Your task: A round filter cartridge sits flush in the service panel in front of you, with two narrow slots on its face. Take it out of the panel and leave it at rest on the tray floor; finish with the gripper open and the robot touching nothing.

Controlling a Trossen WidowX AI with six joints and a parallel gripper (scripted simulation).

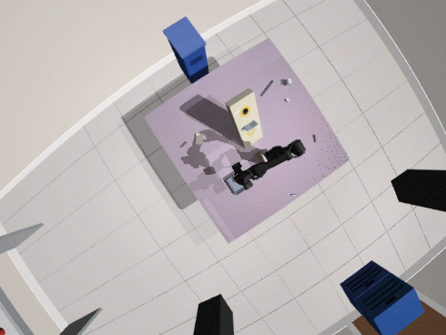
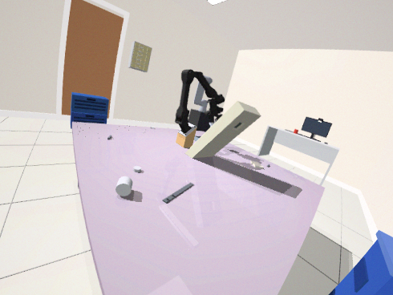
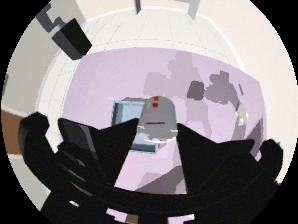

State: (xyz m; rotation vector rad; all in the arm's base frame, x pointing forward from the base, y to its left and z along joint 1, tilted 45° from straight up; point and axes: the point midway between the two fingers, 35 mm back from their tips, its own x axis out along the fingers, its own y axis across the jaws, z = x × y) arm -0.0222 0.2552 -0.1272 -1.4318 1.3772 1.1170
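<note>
My gripper tip is now 6 cm past the grey tray, 1 cm to the left of it and 17 cm above it. Also, from my gripper tip: round filter cartridge (right at my gripper tip); then cream block (40 cm ahead, 10 cm to the left, 17 cm below).
</note>
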